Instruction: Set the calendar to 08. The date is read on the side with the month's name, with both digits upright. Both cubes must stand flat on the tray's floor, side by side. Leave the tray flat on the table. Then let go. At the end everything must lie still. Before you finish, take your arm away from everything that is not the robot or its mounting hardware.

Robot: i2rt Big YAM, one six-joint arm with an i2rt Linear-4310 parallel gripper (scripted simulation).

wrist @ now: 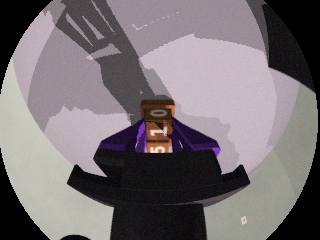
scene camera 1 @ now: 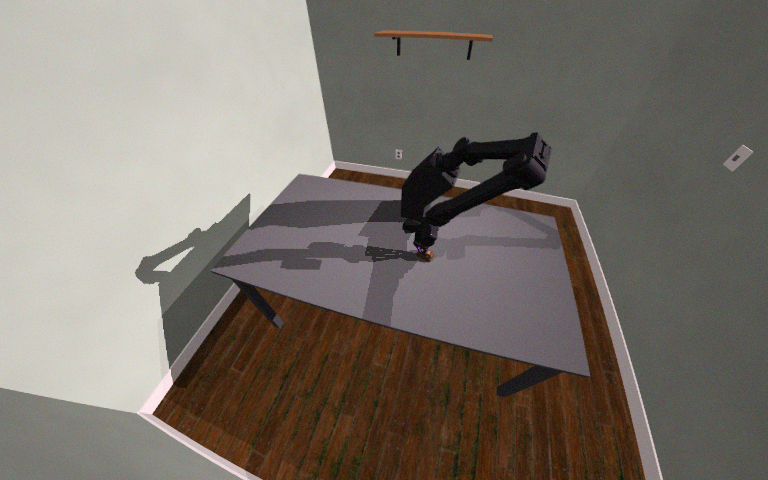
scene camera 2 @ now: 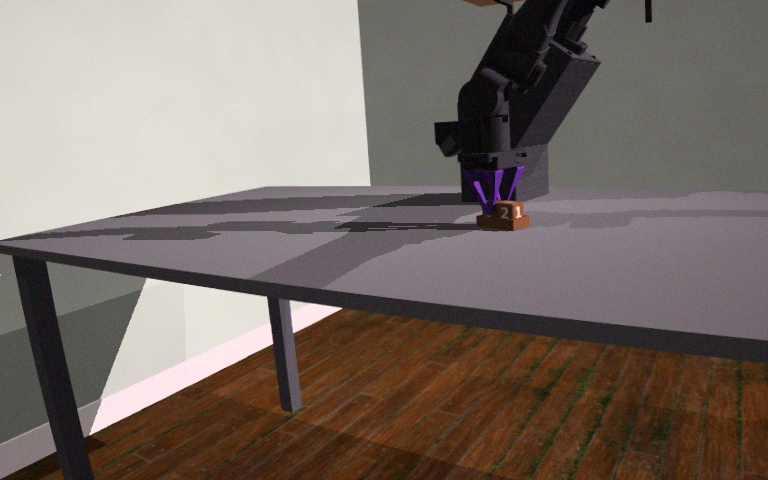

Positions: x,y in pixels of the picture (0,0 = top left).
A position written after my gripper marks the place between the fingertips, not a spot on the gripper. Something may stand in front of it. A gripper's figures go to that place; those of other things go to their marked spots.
Labels:
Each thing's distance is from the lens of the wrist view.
my gripper [wrist: 158,121]: 13 cm
brown digit cube [wrist: 158,121]: 11 cm

